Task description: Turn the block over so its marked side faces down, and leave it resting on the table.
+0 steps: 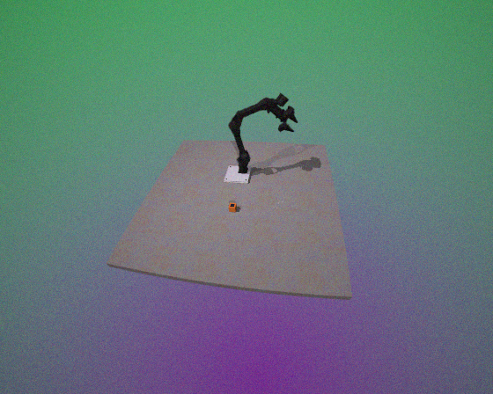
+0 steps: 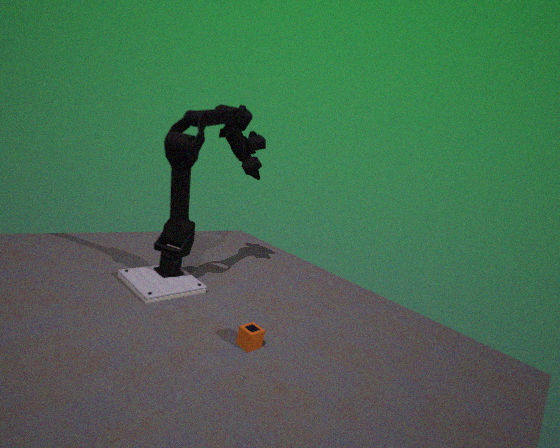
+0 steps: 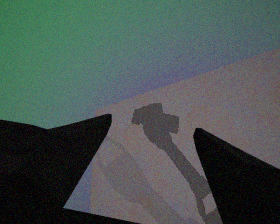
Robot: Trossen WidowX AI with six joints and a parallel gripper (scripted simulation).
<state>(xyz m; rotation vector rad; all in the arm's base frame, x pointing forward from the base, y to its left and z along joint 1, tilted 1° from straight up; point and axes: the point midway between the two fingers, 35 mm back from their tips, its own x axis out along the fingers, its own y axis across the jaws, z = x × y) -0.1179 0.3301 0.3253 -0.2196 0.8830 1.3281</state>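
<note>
Right now my gripper tip is 48 cm short of the orange block, 35 cm to the left of it and 30 cm above it.
</note>
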